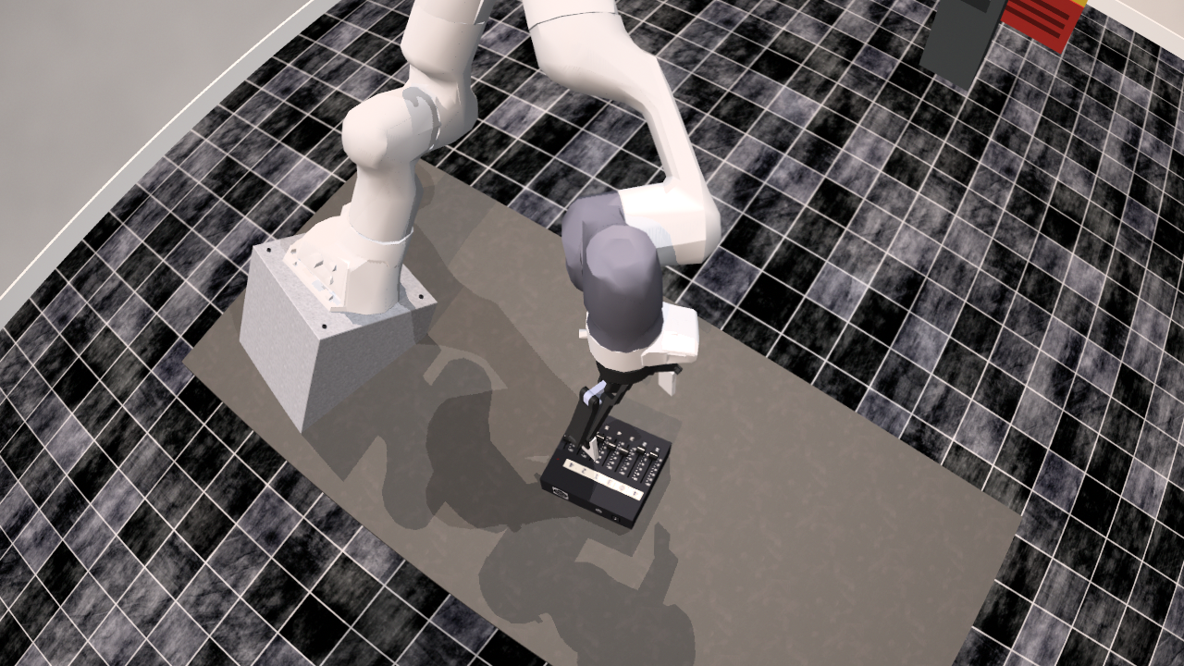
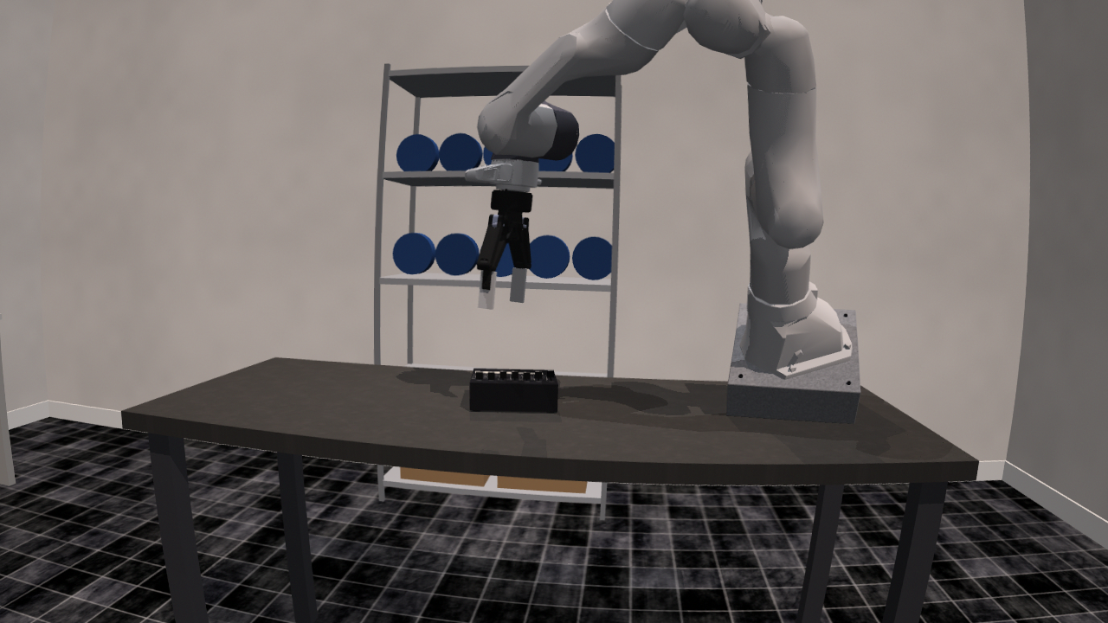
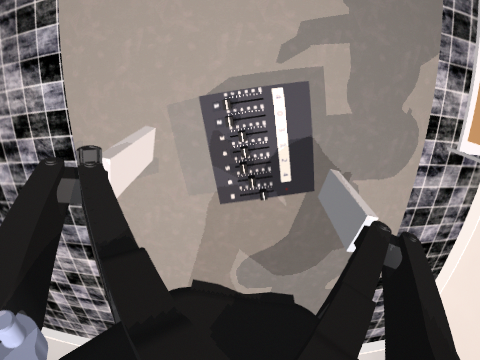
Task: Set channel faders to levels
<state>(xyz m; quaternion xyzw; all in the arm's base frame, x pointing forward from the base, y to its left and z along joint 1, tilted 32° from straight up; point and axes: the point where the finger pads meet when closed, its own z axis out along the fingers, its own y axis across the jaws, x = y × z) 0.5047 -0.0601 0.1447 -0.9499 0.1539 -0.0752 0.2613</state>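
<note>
Right now my hand is 14 cm above the master fader, 9 cm past it and 3 cm to the left of it.
</note>
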